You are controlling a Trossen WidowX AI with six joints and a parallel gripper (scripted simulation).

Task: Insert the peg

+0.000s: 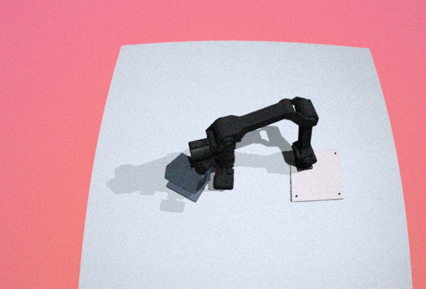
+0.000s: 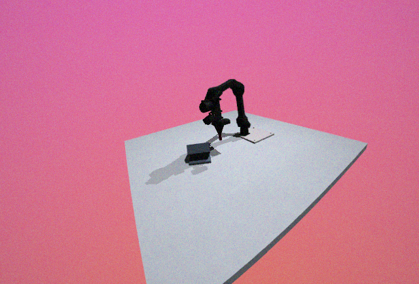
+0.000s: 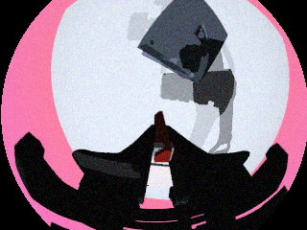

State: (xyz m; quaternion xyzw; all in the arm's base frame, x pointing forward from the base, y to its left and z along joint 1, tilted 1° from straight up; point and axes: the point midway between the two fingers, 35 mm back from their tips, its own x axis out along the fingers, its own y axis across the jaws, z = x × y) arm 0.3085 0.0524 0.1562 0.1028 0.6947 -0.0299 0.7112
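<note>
Right now the sloped panel is 130 mm ahead of my gripper tip, 60 mm to the right of it and 70 mm below it. Round my gripper tip: peg 20 mm above.
</note>
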